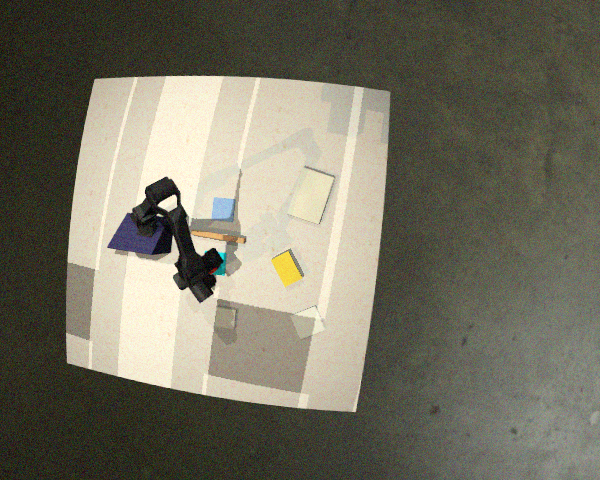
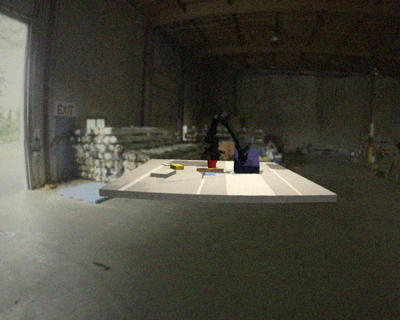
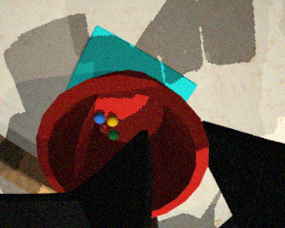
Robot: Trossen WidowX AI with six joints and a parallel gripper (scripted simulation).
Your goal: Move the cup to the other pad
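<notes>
Now: gripper tip 20 mm short of the red cup, 10 mm to the right of it and 10 mm above it. Round my gripper tip: light blue pad (220 mm to the left, 60 mm below, 20 mm ahead); wooden bar (120 mm to the left, 50 mm below, 30 mm ahead); cyan pad (60 mm below, 30 mm ahead, 20 mm to the left).
</notes>
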